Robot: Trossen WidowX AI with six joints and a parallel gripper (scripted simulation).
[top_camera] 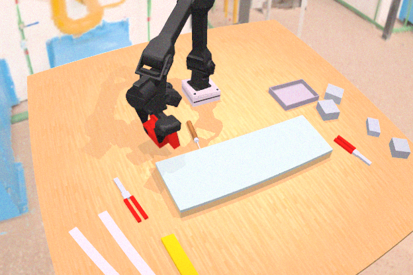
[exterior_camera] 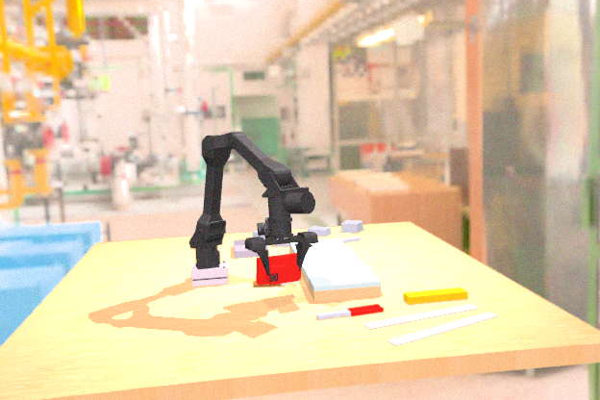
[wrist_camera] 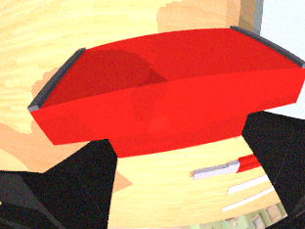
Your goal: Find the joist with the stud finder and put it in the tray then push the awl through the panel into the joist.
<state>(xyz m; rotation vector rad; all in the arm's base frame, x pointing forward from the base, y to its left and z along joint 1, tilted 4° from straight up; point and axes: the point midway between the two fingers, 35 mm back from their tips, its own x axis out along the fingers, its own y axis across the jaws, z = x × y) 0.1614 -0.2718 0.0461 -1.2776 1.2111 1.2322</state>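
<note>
My gripper tip is now 20 mm past the red stud finder and 10 mm to the right of it. From my gripper tip the other things lie so: awl (140 mm to the left, 70 mm below, 20 mm ahead); yellow strip (370 mm ahead, 140 mm to the right, 70 mm below); lilac tray (570 mm to the left, 60 mm below, 30 mm ahead).
</note>
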